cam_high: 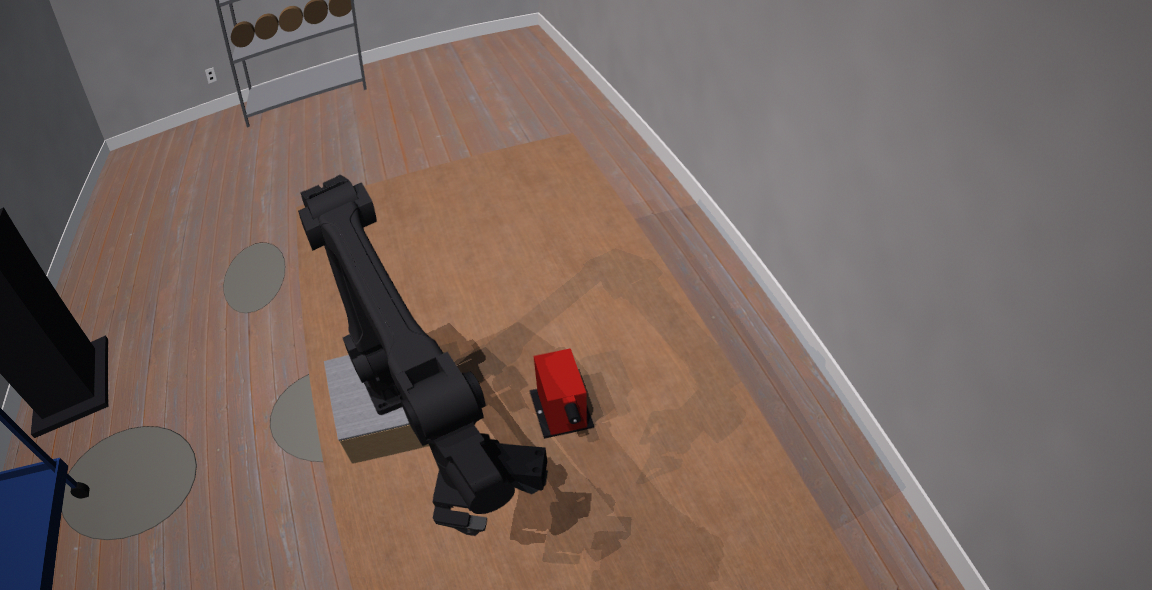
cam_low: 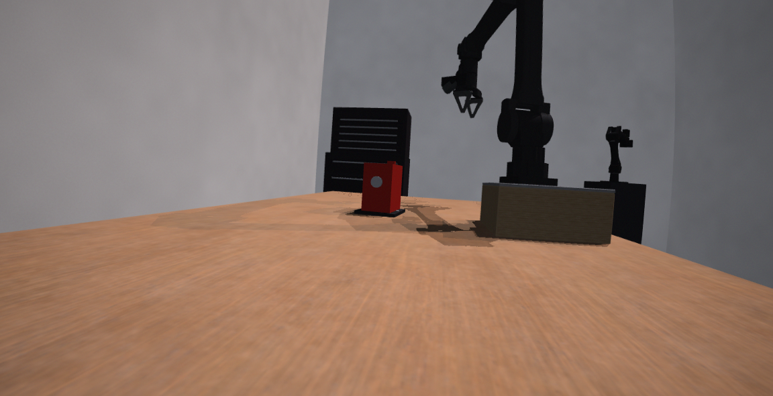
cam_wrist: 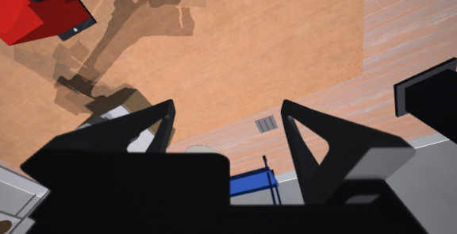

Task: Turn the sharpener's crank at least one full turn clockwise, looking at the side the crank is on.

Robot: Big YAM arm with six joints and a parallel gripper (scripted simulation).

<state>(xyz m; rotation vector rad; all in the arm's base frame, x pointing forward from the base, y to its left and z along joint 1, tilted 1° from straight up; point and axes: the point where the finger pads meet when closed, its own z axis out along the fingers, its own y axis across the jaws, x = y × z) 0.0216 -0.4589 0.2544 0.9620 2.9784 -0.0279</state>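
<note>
My hand is 270 mm short of the black crank knob, 220 mm above it and 210 mm to the right of it.
</note>
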